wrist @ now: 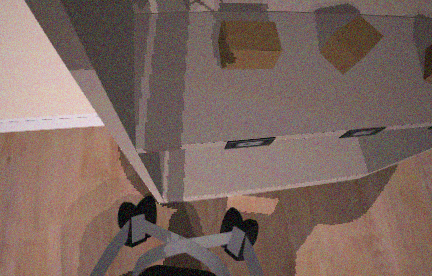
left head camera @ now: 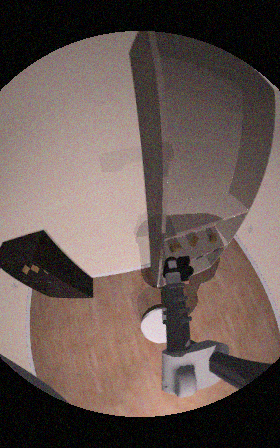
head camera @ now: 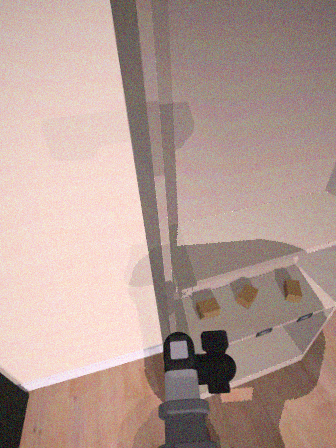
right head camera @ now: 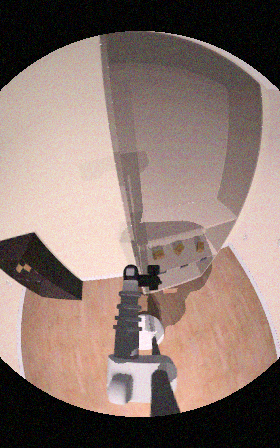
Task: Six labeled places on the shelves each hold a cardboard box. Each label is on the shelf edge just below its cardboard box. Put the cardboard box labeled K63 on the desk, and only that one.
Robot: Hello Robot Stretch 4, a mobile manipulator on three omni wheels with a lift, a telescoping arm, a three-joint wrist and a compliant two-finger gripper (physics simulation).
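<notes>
Three brown cardboard boxes sit on the pale shelf [head camera: 272, 314] [wrist: 300, 102]: a left box [head camera: 208, 307] [wrist: 250, 45], a turned middle box [head camera: 246, 296] [wrist: 351, 45] and a right box [head camera: 292, 290] [wrist: 428, 62], cut off in the wrist view. The left label [wrist: 250, 143] and middle label [wrist: 362, 132] are too blurred and slanted to read, so I cannot tell which box is K63. My gripper [wrist: 189, 218] is open and empty, in front of the shelf's lower left corner, apart from the boxes. Its fingertips are hard to make out in the head views. I cannot identify the desk.
A dark shelf unit [left head camera: 70, 277] [right head camera: 60, 282] stands at the left with two small boxes visible. The pale unit's tall side panel [left head camera: 150, 150] [right head camera: 112, 125] rises close by the gripper. A lower board [wrist: 280, 170] lies below the labeled edge. A white wall [head camera: 65, 225] is at the left.
</notes>
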